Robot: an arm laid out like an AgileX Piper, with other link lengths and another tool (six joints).
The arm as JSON. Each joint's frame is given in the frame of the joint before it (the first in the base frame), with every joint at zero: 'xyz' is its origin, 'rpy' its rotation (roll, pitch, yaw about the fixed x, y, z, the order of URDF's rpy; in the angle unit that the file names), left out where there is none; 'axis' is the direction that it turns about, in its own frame. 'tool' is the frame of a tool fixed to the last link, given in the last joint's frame.
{
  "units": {
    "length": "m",
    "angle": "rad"
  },
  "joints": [
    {
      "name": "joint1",
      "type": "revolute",
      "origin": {
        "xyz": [
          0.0,
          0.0,
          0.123
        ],
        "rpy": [
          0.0,
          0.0,
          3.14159
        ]
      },
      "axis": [
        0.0,
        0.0,
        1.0
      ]
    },
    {
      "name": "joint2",
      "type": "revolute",
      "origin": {
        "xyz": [
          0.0,
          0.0,
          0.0
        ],
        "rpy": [
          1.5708,
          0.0,
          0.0
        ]
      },
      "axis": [
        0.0,
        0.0,
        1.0
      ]
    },
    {
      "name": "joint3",
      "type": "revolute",
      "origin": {
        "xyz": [
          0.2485,
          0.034,
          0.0
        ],
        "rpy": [
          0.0,
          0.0,
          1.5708
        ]
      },
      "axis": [
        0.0,
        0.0,
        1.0
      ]
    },
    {
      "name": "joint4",
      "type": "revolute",
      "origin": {
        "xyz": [
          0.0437,
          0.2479,
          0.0
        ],
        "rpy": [
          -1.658,
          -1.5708,
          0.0
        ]
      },
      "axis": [
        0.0,
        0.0,
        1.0
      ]
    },
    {
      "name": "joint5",
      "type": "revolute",
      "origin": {
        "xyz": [
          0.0,
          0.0,
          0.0
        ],
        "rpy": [
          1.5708,
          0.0,
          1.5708
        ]
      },
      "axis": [
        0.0,
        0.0,
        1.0
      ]
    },
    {
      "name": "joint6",
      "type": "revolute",
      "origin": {
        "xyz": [
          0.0,
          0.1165,
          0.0
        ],
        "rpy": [
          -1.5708,
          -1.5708,
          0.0
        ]
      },
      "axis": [
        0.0,
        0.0,
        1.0
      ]
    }
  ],
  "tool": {
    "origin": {
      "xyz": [
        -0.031,
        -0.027,
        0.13
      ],
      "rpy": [
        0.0,
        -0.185,
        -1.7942
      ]
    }
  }
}
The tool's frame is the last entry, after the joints.
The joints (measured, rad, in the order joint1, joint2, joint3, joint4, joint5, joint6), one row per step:
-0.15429, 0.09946, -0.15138, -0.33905, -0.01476, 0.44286
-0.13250, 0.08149, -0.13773, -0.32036, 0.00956, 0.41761
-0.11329, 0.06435, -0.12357, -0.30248, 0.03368, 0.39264
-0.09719, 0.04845, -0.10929, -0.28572, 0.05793, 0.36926
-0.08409, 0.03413, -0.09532, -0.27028, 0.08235, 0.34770
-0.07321, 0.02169, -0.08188, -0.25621, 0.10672, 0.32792
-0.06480, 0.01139, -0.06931, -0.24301, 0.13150, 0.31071
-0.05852, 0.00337, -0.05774, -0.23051, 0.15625, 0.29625
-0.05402, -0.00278, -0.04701, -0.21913, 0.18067, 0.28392
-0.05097, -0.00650, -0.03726, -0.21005, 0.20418, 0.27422
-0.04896, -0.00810, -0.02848, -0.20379, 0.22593, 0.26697
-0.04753, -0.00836, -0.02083, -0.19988, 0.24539, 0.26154
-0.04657, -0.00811, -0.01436, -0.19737, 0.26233, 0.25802
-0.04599, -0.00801, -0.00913, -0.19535, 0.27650, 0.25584
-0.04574, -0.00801, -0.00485, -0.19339, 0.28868, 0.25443
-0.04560, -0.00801, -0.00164, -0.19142, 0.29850, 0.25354
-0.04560, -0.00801, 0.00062, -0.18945, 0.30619, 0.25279
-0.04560, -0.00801, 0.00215, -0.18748, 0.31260, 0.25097
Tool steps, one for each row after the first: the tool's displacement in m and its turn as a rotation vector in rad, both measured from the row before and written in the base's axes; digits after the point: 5 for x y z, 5 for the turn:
-0.00031, 0.00336, -0.00782, -0.00266, 0.01924, 0.01301
-0.00035, 0.00289, -0.00829, -0.00350, 0.02073, 0.01138
-0.00042, 0.00229, -0.00877, -0.00331, 0.02237, 0.00919
-0.00049, 0.00171, -0.00910, -0.00307, 0.02392, 0.00701
-0.00054, 0.00132, -0.00933, -0.00291, 0.02532, 0.00556
-0.00064, 0.00087, -0.00959, -0.00139, 0.02695, 0.00375
-0.00076, 0.00055, -0.00971, 0.00048, 0.02812, 0.00227
-0.00091, 0.00027, -0.00969, 0.00133, 0.02882, 0.00100
-0.00104, 0.00000, -0.00955, 0.00153, 0.02936, -0.00017
-0.00114, -0.00022, -0.00910, 0.00100, 0.02877, -0.00103
-0.00119, -0.00033, -0.00826, 0.00025, 0.02673, -0.00137
-0.00120, -0.00037, -0.00718, 0.00049, 0.02350, -0.00160
-0.00112, -0.00032, -0.00588, 0.00105, 0.01931, -0.00161
-0.00104, -0.00028, -0.00494, 0.00155, 0.01625, -0.00164
-0.00088, -0.00019, -0.00387, 0.00186, 0.01283, -0.00137
-0.00071, -0.00012, -0.00292, 0.00181, 0.00978, -0.00111
-0.00059, -0.00010, -0.00224, 0.00066, 0.00791, -0.00063

